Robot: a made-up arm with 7 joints. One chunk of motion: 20 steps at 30 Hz.
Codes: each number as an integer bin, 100 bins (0 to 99) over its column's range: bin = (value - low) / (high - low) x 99, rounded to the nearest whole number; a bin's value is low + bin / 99 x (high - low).
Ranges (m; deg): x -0.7..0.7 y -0.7..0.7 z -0.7..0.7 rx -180..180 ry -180..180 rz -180..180
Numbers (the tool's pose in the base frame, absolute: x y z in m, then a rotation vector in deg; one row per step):
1: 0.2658 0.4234 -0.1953 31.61 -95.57 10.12
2: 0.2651 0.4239 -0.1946 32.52 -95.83 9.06
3: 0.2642 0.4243 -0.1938 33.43 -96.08 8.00
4: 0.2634 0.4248 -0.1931 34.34 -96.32 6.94
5: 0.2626 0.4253 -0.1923 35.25 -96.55 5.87
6: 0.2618 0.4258 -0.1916 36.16 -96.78 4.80
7: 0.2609 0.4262 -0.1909 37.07 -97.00 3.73
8: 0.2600 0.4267 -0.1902 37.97 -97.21 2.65
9: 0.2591 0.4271 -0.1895 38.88 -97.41 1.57
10: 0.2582 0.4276 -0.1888 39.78 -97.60 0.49
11: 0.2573 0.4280 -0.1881 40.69 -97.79 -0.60
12: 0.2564 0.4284 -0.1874 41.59 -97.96 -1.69
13: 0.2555 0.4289 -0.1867 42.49 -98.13 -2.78
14: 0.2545 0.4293 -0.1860 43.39 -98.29 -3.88
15: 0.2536 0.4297 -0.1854 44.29 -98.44 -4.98
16: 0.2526 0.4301 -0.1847 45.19 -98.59 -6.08
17: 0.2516 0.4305 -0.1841 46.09 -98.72 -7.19
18: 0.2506 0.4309 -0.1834 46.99 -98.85 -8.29
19: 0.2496 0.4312 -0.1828 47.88 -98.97 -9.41
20: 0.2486 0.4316 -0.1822 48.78 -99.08 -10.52
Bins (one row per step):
1: 68 79 36 58 23 52
2: 68 79 36 58 23 52
3: 68 80 36 59 23 52
4: 68 80 36 59 23 51
5: 68 80 36 59 23 51
6: 68 80 36 59 23 51
7: 68 80 36 60 23 51
8: 68 80 36 60 23 50
9: 68 80 36 60 23 50
10: 68 80 36 60 23 50
11: 68 80 36 61 23 49
12: 68 80 36 61 23 49
13: 68 80 36 61 23 49
14: 67 80 36 61 22 48
15: 67 80 36 62 22 48
16: 67 80 36 62 22 48
17: 67 80 36 62 22 48
18: 67 80 37 62 22 47
19: 67 80 37 63 22 47
20: 67 80 37 63 22 47

